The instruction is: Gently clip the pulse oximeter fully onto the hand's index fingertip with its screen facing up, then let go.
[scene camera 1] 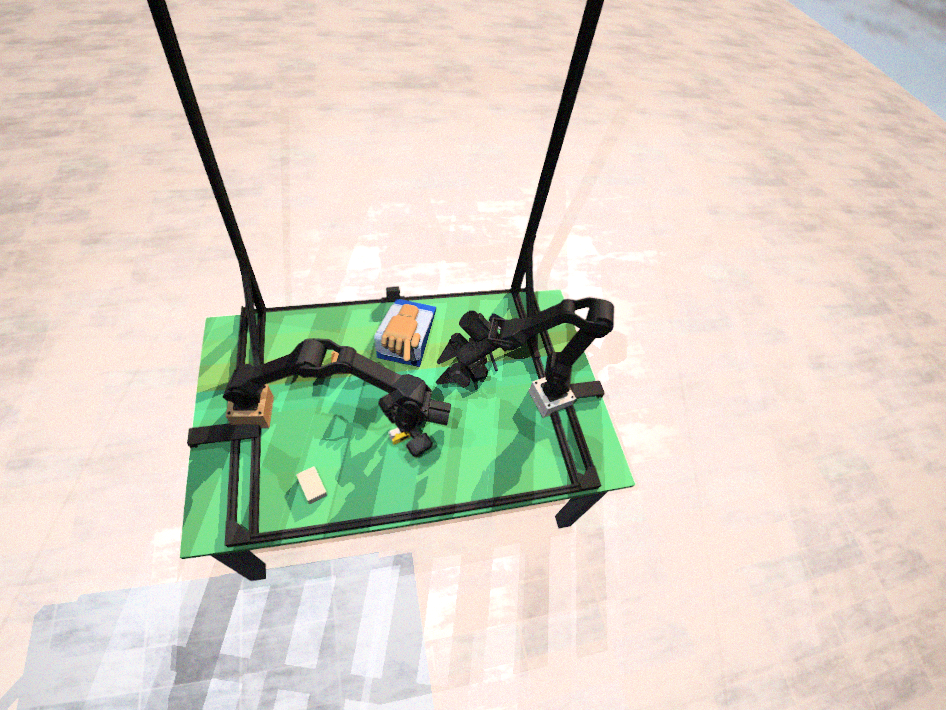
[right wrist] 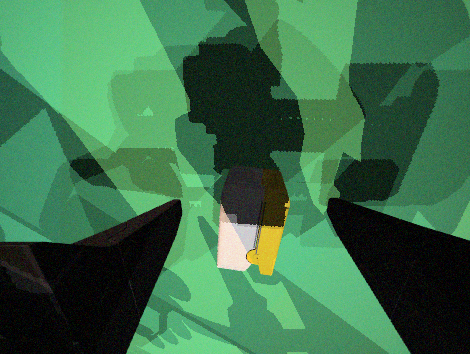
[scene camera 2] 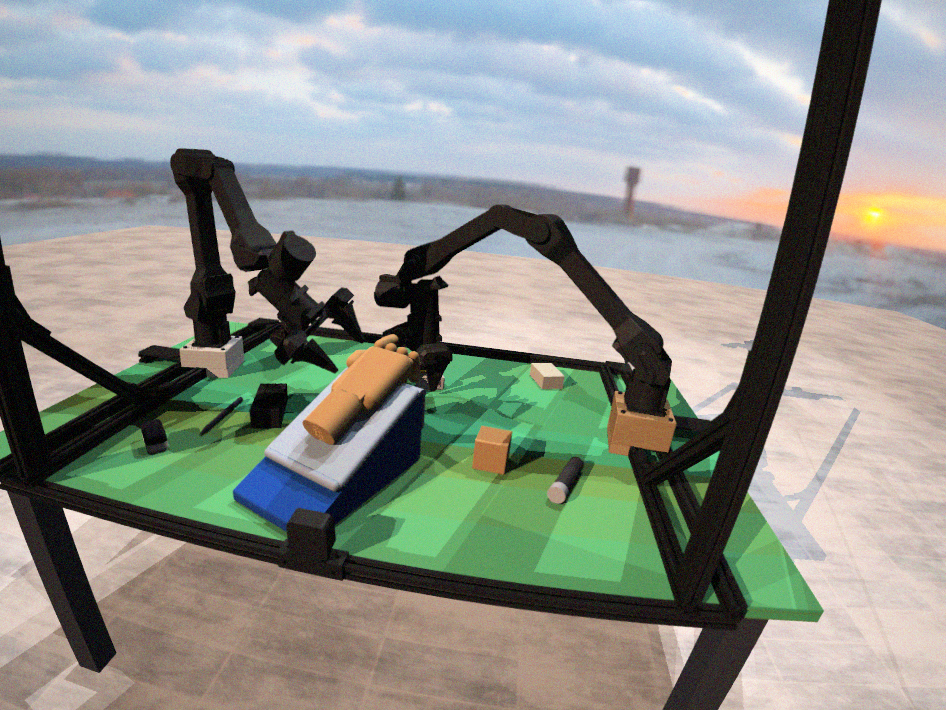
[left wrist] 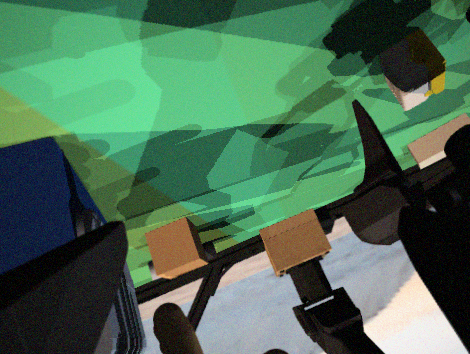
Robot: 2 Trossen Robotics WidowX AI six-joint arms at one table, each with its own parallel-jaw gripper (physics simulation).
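Where they show: left gripper, between the fingertips: (scene camera 1: 437,372) (left wrist: 263,227); right gripper, between the fingertips: (scene camera 1: 401,435) (right wrist: 254,205) (scene camera 2: 427,383) (left wrist: 408,60); left arm's base, origin of its link: (scene camera 1: 554,390) (scene camera 2: 211,342); right arm's base, origin of its link: (scene camera 1: 247,399) (scene camera 2: 644,406) (left wrist: 302,264).
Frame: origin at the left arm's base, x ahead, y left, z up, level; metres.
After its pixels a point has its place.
Note:
The white, grey and yellow oximeter (scene camera 1: 398,435) @[x 0.479, y -0.033, z -0.027 m] (left wrist: 412,70) @[x 0.444, y -0.050, z -0.033 m] (right wrist: 252,225) @[x 0.463, y -0.043, z -0.028 m] lies on the green table, apart from the hand, its white and yellow halves side by side. Its screen cannot be made out. My right gripper (scene camera 1: 412,429) @[x 0.467, y -0.041, z -0.051 m] (scene camera 2: 424,376) @[x 0.467, y -0.041, z -0.051 m] (right wrist: 254,205) @[x 0.467, y -0.041, z -0.051 m] is open, pointing down over the oximeter, which shows between its fingers in the right wrist view. Its height is unclear. The orange-tan hand (scene camera 1: 401,330) @[x 0.383, y -0.286, z 0.100 m] (scene camera 2: 366,382) @[x 0.371, y -0.341, z 0.078 m] rests palm-down on a blue wedge (scene camera 2: 382,466) @[x 0.400, y -0.399, z -0.021 m] with a pale pad. My left gripper (scene camera 1: 438,371) @[x 0.322, y -0.150, z 0.042 m] (scene camera 2: 347,354) @[x 0.322, y -0.150, z 0.042 m] is open and empty beside the hand's finger end.
A cream block (scene camera 1: 311,484) @[x 0.736, y 0.020, z -0.028 m] (scene camera 2: 546,375) @[x 0.725, y -0.020, z -0.029 m] lies near the table's front left in scene camera 1. An orange box (scene camera 2: 491,450) @[x 0.558, y -0.348, z -0.020 m] (left wrist: 175,247) @[x 0.542, y -0.313, z -0.030 m] and a dark cylinder (scene camera 2: 565,479) @[x 0.661, y -0.404, z -0.033 m] lie right of the wedge in scene camera 2. A black box (scene camera 2: 268,405) @[x 0.192, y -0.227, z -0.025 m] and a pen (scene camera 2: 221,414) @[x 0.104, y -0.223, z -0.050 m] lie left.

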